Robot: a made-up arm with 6 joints. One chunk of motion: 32 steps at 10 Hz.
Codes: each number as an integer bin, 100 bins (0 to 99) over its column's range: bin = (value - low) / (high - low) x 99, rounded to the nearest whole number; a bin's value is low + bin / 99 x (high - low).
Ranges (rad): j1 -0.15..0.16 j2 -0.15..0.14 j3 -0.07..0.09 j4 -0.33..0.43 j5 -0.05..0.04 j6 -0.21..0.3
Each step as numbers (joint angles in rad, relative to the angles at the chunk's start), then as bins.
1 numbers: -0.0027 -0.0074 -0.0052 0.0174 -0.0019 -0.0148
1 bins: 47 49 40 45 53 38
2 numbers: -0.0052 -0.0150 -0.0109 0.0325 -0.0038 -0.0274
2 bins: 46 46 37 47 51 35
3 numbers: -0.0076 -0.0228 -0.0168 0.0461 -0.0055 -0.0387
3 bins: 45 43 33 49 49 33
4 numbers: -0.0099 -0.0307 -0.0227 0.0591 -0.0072 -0.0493
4 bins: 45 41 29 51 47 31
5 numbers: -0.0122 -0.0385 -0.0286 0.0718 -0.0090 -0.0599
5 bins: 44 38 26 52 45 29
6 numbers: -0.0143 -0.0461 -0.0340 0.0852 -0.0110 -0.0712
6 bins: 43 35 22 54 43 27
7 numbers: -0.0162 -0.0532 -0.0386 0.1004 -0.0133 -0.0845
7 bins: 43 33 19 56 40 24
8 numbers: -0.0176 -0.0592 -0.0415 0.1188 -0.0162 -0.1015
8 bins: 42 31 18 58 37 21
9 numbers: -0.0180 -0.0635 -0.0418 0.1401 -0.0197 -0.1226
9 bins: 42 30 17 61 33 17
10 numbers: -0.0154 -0.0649 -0.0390 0.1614 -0.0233 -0.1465
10 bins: 43 29 19 64 29 12
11 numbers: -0.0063 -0.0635 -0.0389 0.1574 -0.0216 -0.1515
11 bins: 46 30 19 63 31 11
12 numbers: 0.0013 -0.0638 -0.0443 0.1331 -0.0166 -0.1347
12 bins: 48 29 16 60 37 15
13 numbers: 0.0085 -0.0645 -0.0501 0.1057 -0.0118 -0.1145
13 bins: 51 29 12 57 42 19
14 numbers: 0.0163 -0.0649 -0.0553 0.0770 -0.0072 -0.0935
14 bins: 53 29 9 53 47 23
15 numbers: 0.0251 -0.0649 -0.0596 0.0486 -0.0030 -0.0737
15 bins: 56 29 6 49 52 26
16 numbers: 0.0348 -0.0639 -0.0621 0.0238 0.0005 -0.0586
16 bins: 59 29 5 46 56 29
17 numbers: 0.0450 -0.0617 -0.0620 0.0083 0.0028 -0.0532
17 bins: 62 30 5 44 58 30
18 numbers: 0.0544 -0.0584 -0.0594 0.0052 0.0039 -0.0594
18 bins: 65 31 7 44 59 29
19 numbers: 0.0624 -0.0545 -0.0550 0.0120 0.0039 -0.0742
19 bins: 68 33 9 45 59 26
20 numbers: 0.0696 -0.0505 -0.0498 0.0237 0.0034 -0.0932
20 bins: 70 34 12 46 59 23
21 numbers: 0.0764 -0.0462 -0.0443 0.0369 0.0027 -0.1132
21 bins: 72 35 16 48 58 19
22 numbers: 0.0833 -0.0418 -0.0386 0.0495 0.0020 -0.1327
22 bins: 75 37 19 49 57 15
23 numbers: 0.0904 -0.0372 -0.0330 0.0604 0.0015 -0.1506
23 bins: 77 39 23 51 57 12
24 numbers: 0.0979 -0.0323 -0.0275 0.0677 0.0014 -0.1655
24 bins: 79 40 26 52 57 9
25 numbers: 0.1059 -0.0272 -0.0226 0.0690 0.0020 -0.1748
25 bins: 82 42 29 52 57 7
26 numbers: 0.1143 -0.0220 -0.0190 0.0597 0.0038 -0.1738
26 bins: 84 44 32 51 59 7
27 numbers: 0.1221 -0.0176 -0.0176 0.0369 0.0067 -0.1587
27 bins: 87 45 32 48 62 10
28 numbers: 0.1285 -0.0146 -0.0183 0.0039 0.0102 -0.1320
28 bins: 89 46 32 43 66 15
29 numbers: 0.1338 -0.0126 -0.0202 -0.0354 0.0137 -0.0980
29 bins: 91 47 31 38 70 22
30 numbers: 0.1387 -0.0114 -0.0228 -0.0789 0.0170 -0.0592
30 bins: 92 47 29 33 74 29
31 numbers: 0.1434 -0.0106 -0.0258 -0.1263 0.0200 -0.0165
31 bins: 94 48 27 27 77 38
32 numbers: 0.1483 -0.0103 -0.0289 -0.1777 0.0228 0.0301
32 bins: 95 48 25 20 80 47
